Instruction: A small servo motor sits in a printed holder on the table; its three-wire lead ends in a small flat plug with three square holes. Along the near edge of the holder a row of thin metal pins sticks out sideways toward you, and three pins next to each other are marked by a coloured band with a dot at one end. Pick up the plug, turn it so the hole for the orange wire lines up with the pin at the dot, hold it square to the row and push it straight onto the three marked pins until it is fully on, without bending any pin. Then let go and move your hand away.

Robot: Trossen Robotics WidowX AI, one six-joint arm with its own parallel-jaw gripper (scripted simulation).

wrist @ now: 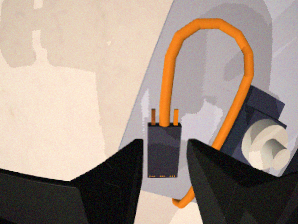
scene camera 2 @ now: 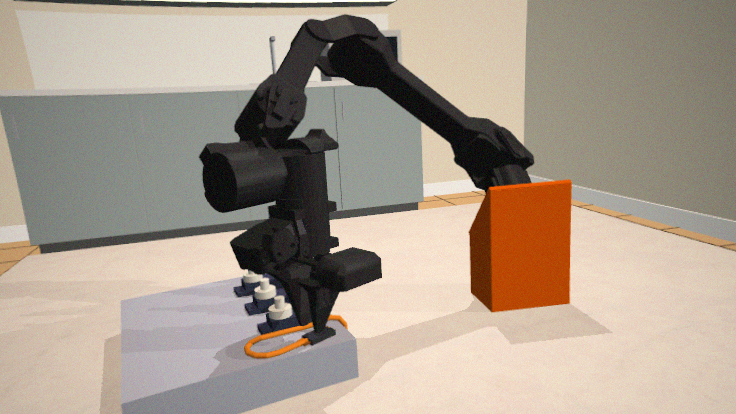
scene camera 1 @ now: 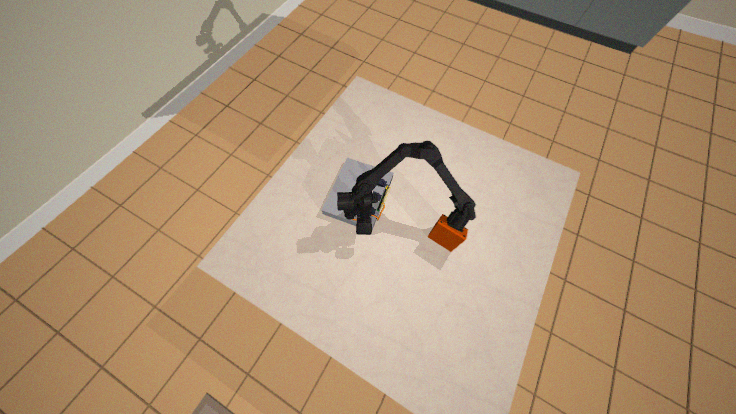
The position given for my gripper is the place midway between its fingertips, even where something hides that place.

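There is a grey printed holder (scene camera 2: 188, 343) that I can see, and the holder is visible both in the wrist view (wrist: 264, 33) and in scene camera 1 (scene camera 1: 351, 169). I see my own gripper (scene camera 2: 311, 328) as well, and the wrist view (wrist: 165, 147) also has it.
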